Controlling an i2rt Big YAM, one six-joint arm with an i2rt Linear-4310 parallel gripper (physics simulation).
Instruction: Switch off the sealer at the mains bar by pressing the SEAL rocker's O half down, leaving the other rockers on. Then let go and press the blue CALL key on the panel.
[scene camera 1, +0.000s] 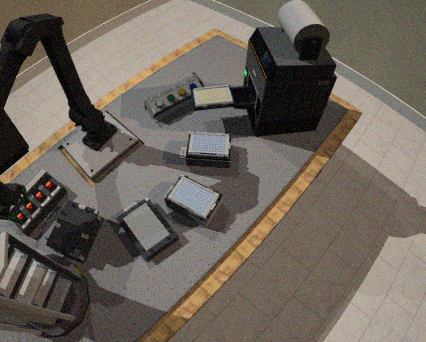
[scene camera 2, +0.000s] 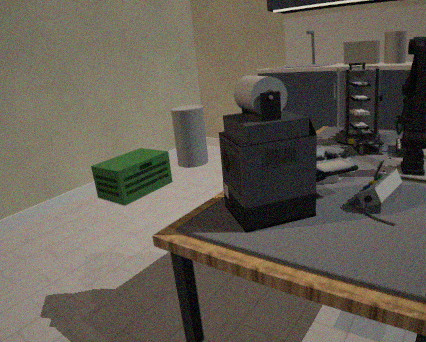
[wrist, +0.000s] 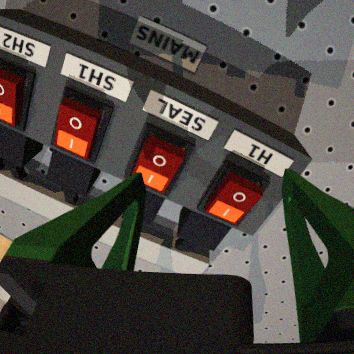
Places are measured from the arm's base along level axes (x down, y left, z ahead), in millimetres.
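Pixels of known places: gripper, between the fingertips: (scene camera 1: 24, 212) (wrist: 211, 179); arm's base, origin of its link: (scene camera 1: 100, 136) (scene camera 2: 412, 169).
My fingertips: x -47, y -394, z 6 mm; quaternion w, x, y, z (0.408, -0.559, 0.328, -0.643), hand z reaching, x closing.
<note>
Ahead of a thing's pixels: the offset from my fingertips to its top centre. "spot": to the spot under its first point.
The mains bar @(spot: dy +5, dx +25, dz -11 mm) (wrist: 195, 170) (scene camera 1: 44, 212) carries red rockers under the labels SH2, SH1, SEAL and H1. The SEAL rocker @(dy +28, dx +12, dz -14 mm) (wrist: 160, 161) shows its I half lit orange, as do the SH2, SH1 and H1 rockers @(dy -22, dx +12, dz -17 mm) (wrist: 235, 198). My gripper (wrist: 211, 179) is open and empty. Its left green fingertip overlaps the lower left edge of the SEAL rocker in the wrist view; its right one is beside the H1 end. Contact cannot be told. The key panel @(dy +679, dx -19, dz +134 mm) (scene camera 1: 165, 106) (scene camera 2: 390, 188) lies far off, with the blue CALL key @(dy +740, dx -10, dz +183 mm) (scene camera 1: 193, 87) at one end. A dark machine @(dy +853, dx -391, dz +504 mm) (scene camera 1: 292, 95) (scene camera 2: 270, 170) bears a white roll.
A pale plate @(dy +685, dx -65, dz +303 mm) (scene camera 1: 213, 96) sits at the machine's slot. Two blue-white plates @(dy +537, dx -5, dz +378 mm) (scene camera 1: 209, 144) @(dy +350, dx -5, dz +436 mm) (scene camera 1: 194, 196) and a grey-topped tray @(dy +203, dx +27, dz +361 mm) (scene camera 1: 146, 225) lie mid-table. A black device @(dy +63, dx -11, dz +178 mm) (scene camera 1: 72, 232) and a rack stand near the bar. A green crate (scene camera 2: 132, 175) is on the floor.
</note>
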